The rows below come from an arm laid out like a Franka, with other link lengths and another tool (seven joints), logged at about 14 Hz.
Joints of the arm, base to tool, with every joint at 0 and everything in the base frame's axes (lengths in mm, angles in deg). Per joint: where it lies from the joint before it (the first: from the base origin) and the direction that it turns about. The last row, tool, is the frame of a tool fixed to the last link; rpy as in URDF.
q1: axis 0 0 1 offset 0.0 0.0 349.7
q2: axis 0 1 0 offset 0.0 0.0 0.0
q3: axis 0 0 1 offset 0.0 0.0 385.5
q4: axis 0 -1 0 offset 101.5 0.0 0.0
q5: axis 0 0 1 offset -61.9 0.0 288.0
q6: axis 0 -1 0 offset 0.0 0.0 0.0
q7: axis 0 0 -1 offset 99.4 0.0 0.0
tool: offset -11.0 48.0 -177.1 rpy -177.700 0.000 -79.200
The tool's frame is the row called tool.
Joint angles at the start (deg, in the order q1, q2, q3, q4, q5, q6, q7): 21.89, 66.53, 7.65, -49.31, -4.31, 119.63, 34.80
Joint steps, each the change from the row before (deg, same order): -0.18, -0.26, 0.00, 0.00, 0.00, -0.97, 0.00; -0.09, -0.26, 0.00, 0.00, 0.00, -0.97, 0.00; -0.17, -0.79, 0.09, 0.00, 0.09, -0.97, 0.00; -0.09, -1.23, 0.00, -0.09, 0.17, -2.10, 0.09; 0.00, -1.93, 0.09, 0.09, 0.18, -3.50, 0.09; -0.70, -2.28, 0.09, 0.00, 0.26, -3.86, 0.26; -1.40, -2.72, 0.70, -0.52, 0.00, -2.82, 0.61
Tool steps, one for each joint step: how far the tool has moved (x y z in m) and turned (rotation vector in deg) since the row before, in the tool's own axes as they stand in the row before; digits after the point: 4 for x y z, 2 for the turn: 0.0030, 0.0007, -0.0018, -0.63, 0.32, 0.15; 0.0018, 0.0013, -0.0017, -0.63, 0.31, 0.06; 0.0010, -0.0007, -0.0092, -0.19, -0.01, 0.13; 0.0013, 0.0019, -0.0123, -0.90, 0.35, 0.16; 0.0001, 0.0047, -0.0206, -1.39, 0.54, -0.01; 0.0091, 0.0023, -0.0245, -1.46, 0.56, 0.85; 0.0128, -0.0001, -0.0295, -0.62, -0.06, 1.43
